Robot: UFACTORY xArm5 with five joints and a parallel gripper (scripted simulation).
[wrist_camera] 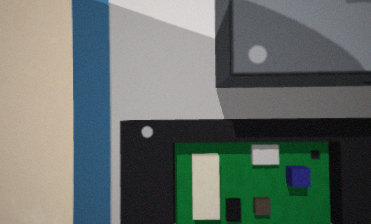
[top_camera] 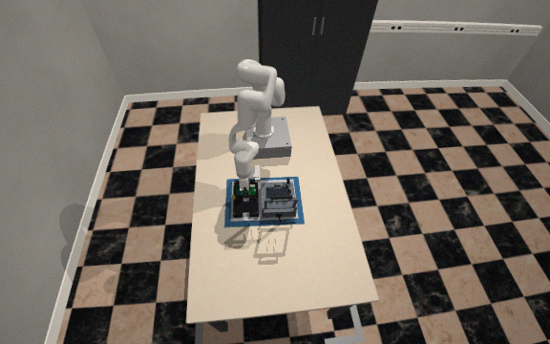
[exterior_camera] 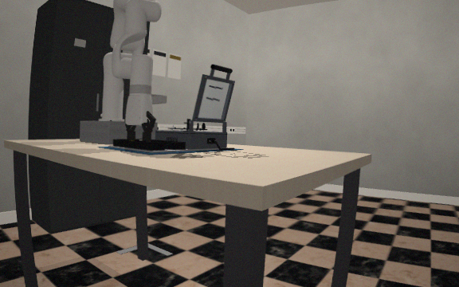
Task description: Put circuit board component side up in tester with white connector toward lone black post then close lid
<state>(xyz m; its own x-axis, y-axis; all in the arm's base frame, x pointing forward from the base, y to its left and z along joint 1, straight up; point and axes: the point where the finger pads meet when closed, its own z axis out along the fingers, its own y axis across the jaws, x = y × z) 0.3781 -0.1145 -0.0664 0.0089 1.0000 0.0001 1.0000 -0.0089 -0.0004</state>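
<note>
The green circuit board is right at my hand. From my hand the other things lie so: black post: 230 mm to the left, 60 mm above; tester lid: 190 mm ahead, 170 mm to the left, 160 mm above.
</note>
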